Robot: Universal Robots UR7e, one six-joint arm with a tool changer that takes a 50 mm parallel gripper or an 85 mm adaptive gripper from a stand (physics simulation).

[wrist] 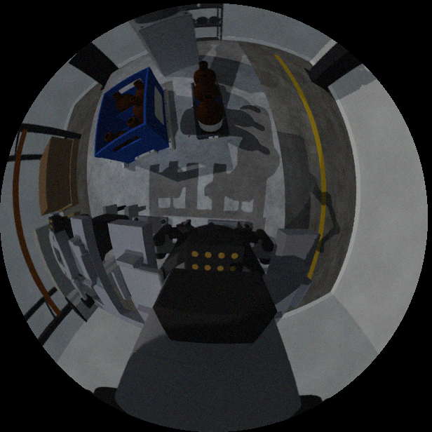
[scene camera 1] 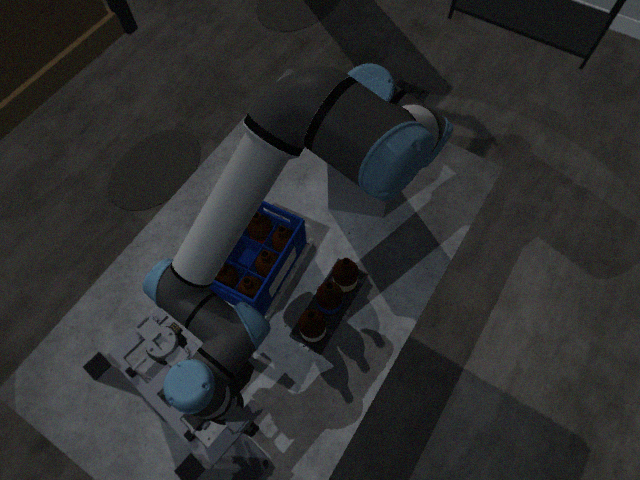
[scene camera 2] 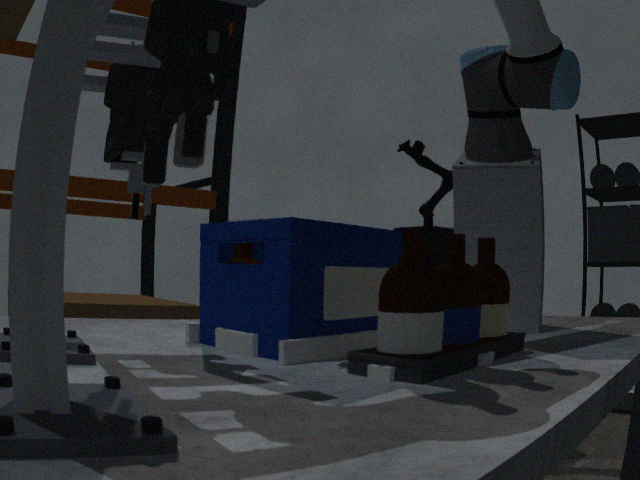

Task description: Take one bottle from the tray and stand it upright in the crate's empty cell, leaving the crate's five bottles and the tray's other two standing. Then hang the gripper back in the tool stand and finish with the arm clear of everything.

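Frame: origin at the arm's base, x ahead, y left, z up, level; millimetres.
Where they show: arm's base, origin of its link: (scene camera 2: 499, 155).
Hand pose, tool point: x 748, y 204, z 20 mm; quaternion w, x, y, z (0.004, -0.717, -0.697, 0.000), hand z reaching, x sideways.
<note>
Each offset is from my tool point to the top centre of the thing. "spot": to the spot under its first point.
Three brown bottles stand on the dark tray {dy -29, dx -376, dz -344 mm} (scene camera 1: 297, 333) (scene camera 2: 413, 368) (wrist: 225, 112): one white-labelled {dy -18, dx -287, dz -210 mm} (scene camera 1: 312, 324) (scene camera 2: 410, 294) (wrist: 210, 112), one blue-labelled {dy -32, dx -379, dz -210 mm} (scene camera 1: 329, 295) (scene camera 2: 460, 322), one cream-labelled {dy -40, dx -461, dz -210 mm} (scene camera 1: 345, 272) (scene camera 2: 494, 289). The blue crate {dy -270, dx -331, dz -195 mm} (scene camera 1: 277, 281) (scene camera 2: 248, 304) (wrist: 152, 142) holds five bottles; its empty cell {spot: dy -327, dx -351, dz -361 mm} (scene camera 1: 250, 253) is the middle one on the side away from the tray. The arm's wrist is over the tool stand's near place, at the black adaptive gripper (scene camera 2: 172, 172). Its fingers hang apart and empty. Whether it is locked to the arm is hidden.
The tool stand has a tall grey post {spot: dy +57, dx +115, dz -224 mm} (scene camera 2: 41, 206) in the foreground. A second tool {dy -180, dx -11, dz -10 mm} (scene camera 1: 162, 345) (wrist: 60, 255) hangs beside the arm's wrist. The arm's forearm (scene camera 1: 232, 206) passes above the crate. The grey pedestal (scene camera 2: 496, 258) stands behind the tray.
</note>
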